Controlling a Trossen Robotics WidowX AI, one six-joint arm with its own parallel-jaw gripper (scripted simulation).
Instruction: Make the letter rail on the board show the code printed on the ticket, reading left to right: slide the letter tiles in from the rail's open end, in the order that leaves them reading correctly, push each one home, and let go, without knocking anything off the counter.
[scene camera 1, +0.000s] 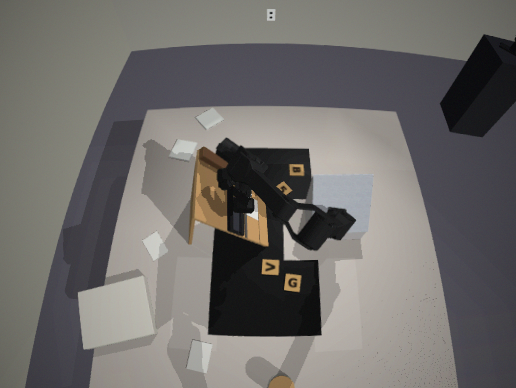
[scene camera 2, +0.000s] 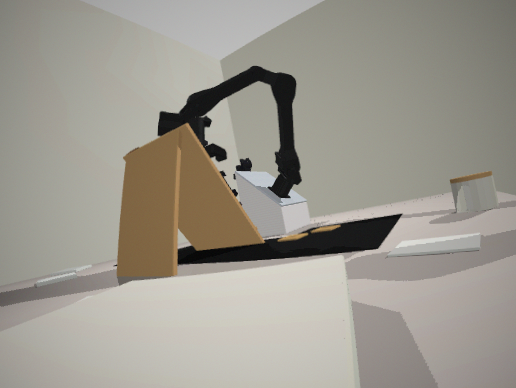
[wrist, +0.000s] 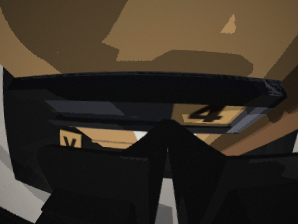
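Note:
Gripper state: my gripper holds nothing and is shut; it is visible in the wrist view too. A large white box and a tile marked 4 are also visible to me.

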